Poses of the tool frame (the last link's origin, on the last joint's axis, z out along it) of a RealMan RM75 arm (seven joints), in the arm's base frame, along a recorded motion.
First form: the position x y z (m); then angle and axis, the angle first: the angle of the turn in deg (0 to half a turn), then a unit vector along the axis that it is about.
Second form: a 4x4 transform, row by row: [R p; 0 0 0 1], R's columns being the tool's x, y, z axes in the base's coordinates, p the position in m. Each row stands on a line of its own. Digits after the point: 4 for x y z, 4 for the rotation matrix.
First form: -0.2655 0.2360 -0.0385 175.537 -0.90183 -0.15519 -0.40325
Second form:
0.6272 0.3109 0.7142 -0.2655
0.2481 -0.9489 0.1951 0.2360
0.7383 0.0548 -0.6722 -0.0385
0 0 0 1

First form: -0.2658 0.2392 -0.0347 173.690 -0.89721 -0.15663 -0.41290
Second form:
0.6111 0.3256 0.7215 -0.2658
0.2348 -0.9450 0.2276 0.2392
0.7559 0.0303 -0.6540 -0.0347
0 0 0 1

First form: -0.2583 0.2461 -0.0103 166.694 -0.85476 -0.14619 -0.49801
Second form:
0.4685 0.3612 0.8063 -0.2583
0.1319 -0.9310 0.3404 0.2461
0.8736 -0.0531 -0.4838 -0.0103
0 0 0 1

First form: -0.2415 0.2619 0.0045 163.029 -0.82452 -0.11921 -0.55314
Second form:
0.3736 0.3538 0.8575 -0.2415
0.0308 -0.9286 0.3697 0.2619
0.9271 -0.1117 -0.3579 0.0045
0 0 0 1

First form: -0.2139 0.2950 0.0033 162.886 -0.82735 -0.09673 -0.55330
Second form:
0.3830 0.3193 0.8668 -0.2139
-0.0063 -0.9374 0.3481 0.2950
0.9237 -0.1388 -0.3570 0.0033
0 0 0 1

